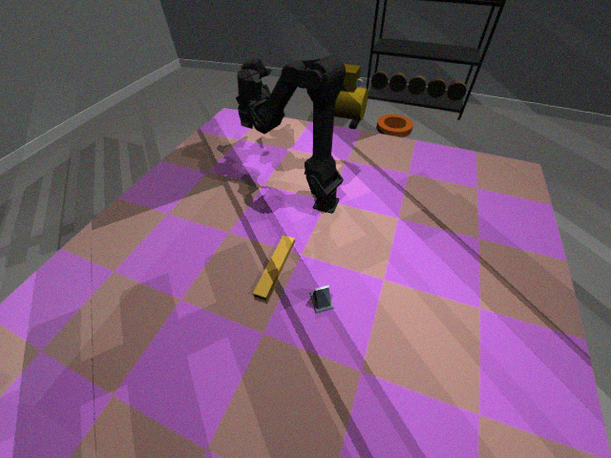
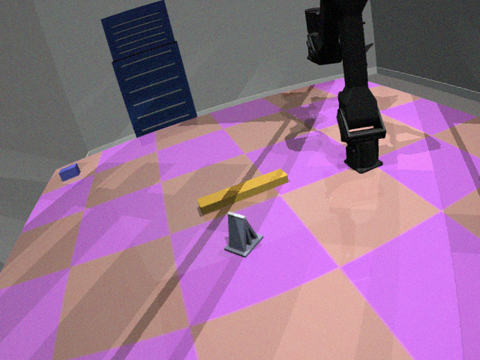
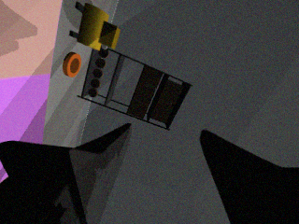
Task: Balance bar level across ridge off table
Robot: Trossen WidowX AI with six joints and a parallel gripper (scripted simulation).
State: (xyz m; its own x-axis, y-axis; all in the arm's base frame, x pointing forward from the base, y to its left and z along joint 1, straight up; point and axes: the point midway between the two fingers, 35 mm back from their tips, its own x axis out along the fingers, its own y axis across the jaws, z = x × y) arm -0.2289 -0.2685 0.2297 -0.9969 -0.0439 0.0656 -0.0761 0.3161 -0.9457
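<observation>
Right now my gripper tip is 52 cm short of the yellow bar, 22 cm to the right of it and 22 cm above it. From my gripper tip the other things lie so: blue block (100 cm ahead, 23 cm to the right, 22 cm below).
</observation>
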